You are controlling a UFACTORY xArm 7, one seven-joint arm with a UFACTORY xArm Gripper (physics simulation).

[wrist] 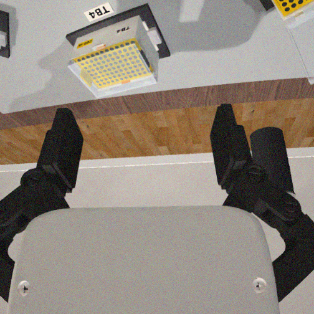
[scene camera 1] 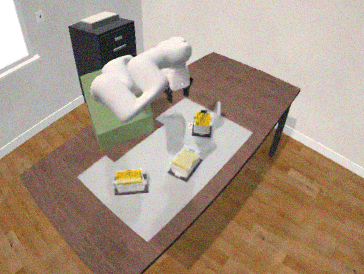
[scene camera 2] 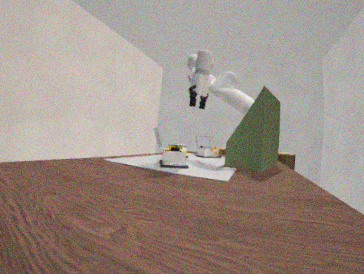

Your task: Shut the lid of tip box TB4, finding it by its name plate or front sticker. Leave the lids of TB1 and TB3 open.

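Places are measured from the arm's base along level axes (x ahead, y left, z up), in millimetres.
Where they show: gripper, fingertip midpoint: [scene camera 1: 178, 98] [scene camera 2: 197, 107]; arm's base at its link origin: [scene camera 2: 257, 113].
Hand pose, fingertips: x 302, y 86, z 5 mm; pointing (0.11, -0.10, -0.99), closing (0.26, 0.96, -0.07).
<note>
Each offset is from my fingertips to the top centre of the thing. "*": to the spot under its first point. Level surfaces: height alone.
Tip box TB4 @[dx +123, dy -117, dz -195 mm] [scene camera 1: 185, 162] [wrist: 112, 67] is the middle box in scene camera 1. Its name plate [wrist: 99, 12] and front sticker [wrist: 123, 30] read TB4, upside down in the wrist view. Its clear lid [wrist: 125, 89] lies down over the yellow tip rack; a latch gap cannot be judged. Two other tip boxes @[* dx +75, dy -410, dz -141 mm] [scene camera 1: 130, 182] @[dx +36, dy +172, dz -198 mm] [scene camera 1: 202, 123] stand on either side; their labels are unreadable. Scene camera 2 shows a raised clear lid @[* dx +64, dy +256, dz -168 mm] [scene camera 2: 158, 138] and another upright lid @[* dx +53, dy -424, dz -159 mm] [scene camera 2: 204, 140]. My gripper [scene camera 1: 178, 94] [scene camera 2: 197, 105] [wrist: 144, 120] is open and empty, high above the table, apart from the boxes.
The boxes stand on a light grey mat @[dz -272 mm] [scene camera 1: 150, 220] [scene camera 2: 215, 175] on the brown table @[dz -275 mm] [scene camera 1: 55, 185] [scene camera 2: 125, 215]. A tall green block [scene camera 1: 122, 127] [scene camera 2: 265, 132] stands beside the mat, near my arm. A dark cabinet [scene camera 1: 85, 50] stands behind it.
</note>
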